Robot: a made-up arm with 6 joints.
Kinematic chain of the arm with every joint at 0, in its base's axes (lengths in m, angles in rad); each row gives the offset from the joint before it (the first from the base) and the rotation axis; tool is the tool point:
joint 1: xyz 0 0 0.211 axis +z
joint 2: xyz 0 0 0 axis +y
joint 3: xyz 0 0 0.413 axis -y
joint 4: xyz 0 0 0 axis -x
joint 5: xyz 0.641 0 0 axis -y
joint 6: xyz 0 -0.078 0 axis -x
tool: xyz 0 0 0
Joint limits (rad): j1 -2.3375..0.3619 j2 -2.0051..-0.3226 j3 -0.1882..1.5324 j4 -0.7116..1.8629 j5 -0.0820..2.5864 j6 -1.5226..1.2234
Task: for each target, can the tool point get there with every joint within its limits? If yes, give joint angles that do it. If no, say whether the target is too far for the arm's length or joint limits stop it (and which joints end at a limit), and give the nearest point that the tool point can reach.
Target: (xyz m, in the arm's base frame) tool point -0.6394 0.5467 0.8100
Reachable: yes | joints -0.7943 -1.2198 1.0860 0.3611 0.9278 0.6907
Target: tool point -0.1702 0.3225 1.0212
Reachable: yes | joints -1.1372 -1.1601 0.2708 1.3257 2.3450 -0.9883
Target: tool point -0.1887 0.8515 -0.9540
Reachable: no: too far | nearest point -0.2025 0.9138 -0.2819 | short by 0.675 m
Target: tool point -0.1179 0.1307 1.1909
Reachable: yes | joints -1.2403 -0.5963 0.8089 0.4814 2.3813 -1.1423
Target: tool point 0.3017 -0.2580 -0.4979
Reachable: no: joint limits stop it (at a limit: joint 1, joint 2, joint 3, joint 4) | nearest point 0.6664 0.6594 -0.2789 | short by 1.011 m
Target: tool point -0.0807 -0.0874 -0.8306
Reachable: no: joint limits stop it (at a limit: joint 1, joint 2, joint 3) | nearest point -0.8738 -0.3357 -0.2818 | short by 0.996 m
